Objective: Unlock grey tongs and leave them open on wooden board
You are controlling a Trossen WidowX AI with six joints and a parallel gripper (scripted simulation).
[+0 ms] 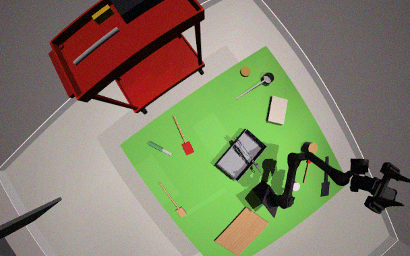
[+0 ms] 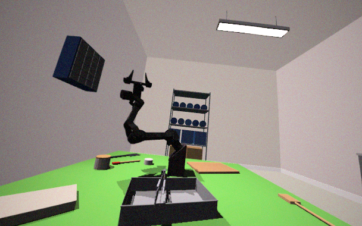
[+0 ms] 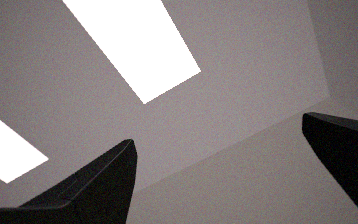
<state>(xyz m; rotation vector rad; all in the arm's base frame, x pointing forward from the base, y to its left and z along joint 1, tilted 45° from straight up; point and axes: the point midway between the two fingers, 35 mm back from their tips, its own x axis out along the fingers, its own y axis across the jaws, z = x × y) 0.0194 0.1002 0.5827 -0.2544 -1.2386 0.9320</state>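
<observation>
Now: the grey roasting tin 220 mm ahead of my gripper tip, 350 mm to the left of it and 640 mm below it. Round my gripper tip: black tool: 320 mm behind, 170 mm to the right, 660 mm below; then red brush: 130 mm behind, 70 mm to the right, 660 mm below; then cork-topped jar: 10 mm ahead, 130 mm to the right, 630 mm below.
</observation>
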